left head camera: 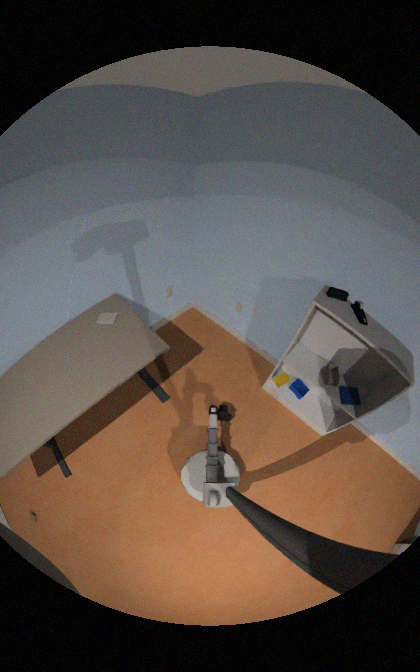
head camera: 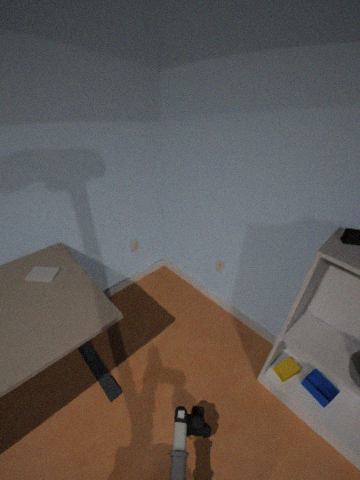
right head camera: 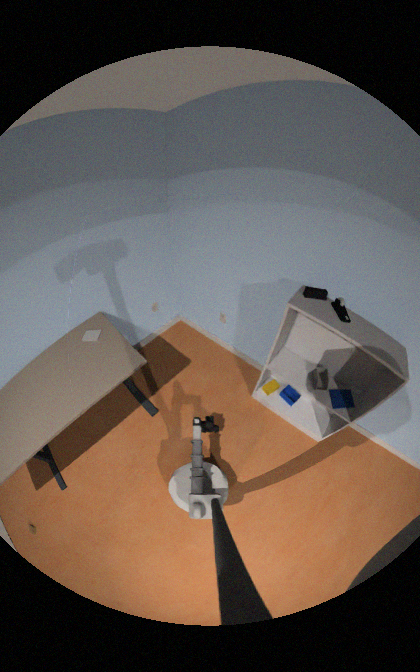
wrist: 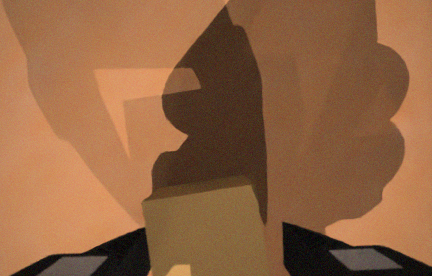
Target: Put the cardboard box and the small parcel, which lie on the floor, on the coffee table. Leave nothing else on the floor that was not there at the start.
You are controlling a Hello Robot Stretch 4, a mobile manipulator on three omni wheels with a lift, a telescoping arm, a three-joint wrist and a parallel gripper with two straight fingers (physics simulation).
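Places are measured from the robot's base along level axes (x ahead, y left, z up), in millimetres.
Where they show: gripper, between the fingertips: [right head camera: 209, 431] [wrist: 217, 244].
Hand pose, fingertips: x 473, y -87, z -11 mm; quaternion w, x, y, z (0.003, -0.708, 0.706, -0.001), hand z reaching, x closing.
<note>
After its pixels a point has its place.
A small tan box [wrist: 203, 229] @[x 492, y -80, z 23 mm] lies on the orange floor, in shadow, right below the wrist camera and between my two dark fingers. My gripper [wrist: 215, 262] @[x 473, y -87, z -11 mm] [head camera: 198, 422] [left head camera: 223, 412] [right head camera: 209, 424] @[x 473, y -87, z -11 mm] is open wide and low over the floor, with one finger on each side of the box and not touching it. In the head views the gripper hides the box. A beige table [head camera: 43, 326] @[x 617, y 602, z 693 mm] [left head camera: 65, 360] [right head camera: 55, 375] @[x 549, y 953, z 693 mm] on dark legs stands to the left. I see no second box or parcel in any view.
A white shelf unit [head camera: 336, 249] @[x 812, y -568, z 1033 mm] [left head camera: 370, 335] [right head camera: 360, 320] @[x 666, y -942, z 1033 mm] stands on the right and holds a yellow block [head camera: 286, 369] @[x 803, y -639, z 118 mm] and a blue block [head camera: 320, 387] @[x 721, y -837, z 75 mm]. A white sheet [head camera: 41, 273] @[x 921, y 789, z 702 mm] lies on the table. The walls meet in a corner ahead.
</note>
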